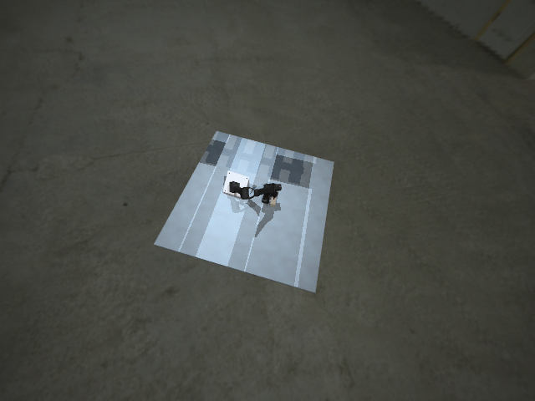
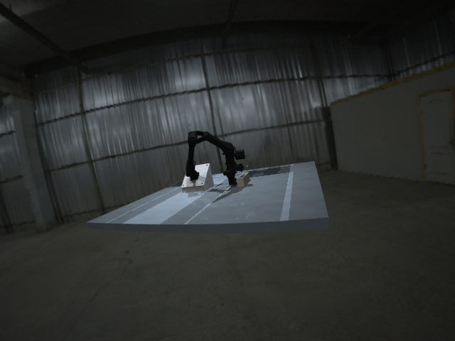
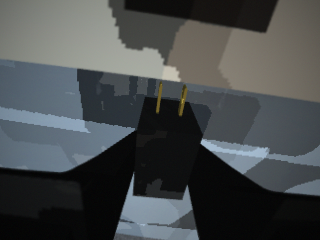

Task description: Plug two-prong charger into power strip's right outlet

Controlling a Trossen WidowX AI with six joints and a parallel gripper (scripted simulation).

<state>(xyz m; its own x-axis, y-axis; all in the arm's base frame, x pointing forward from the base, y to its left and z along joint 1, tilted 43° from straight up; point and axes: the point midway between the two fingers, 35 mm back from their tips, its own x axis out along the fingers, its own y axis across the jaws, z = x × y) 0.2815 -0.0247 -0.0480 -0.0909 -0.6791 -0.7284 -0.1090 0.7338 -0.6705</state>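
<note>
My gripper tip is 20 mm short of the black two-prong charger and 10 mm below it.
</note>
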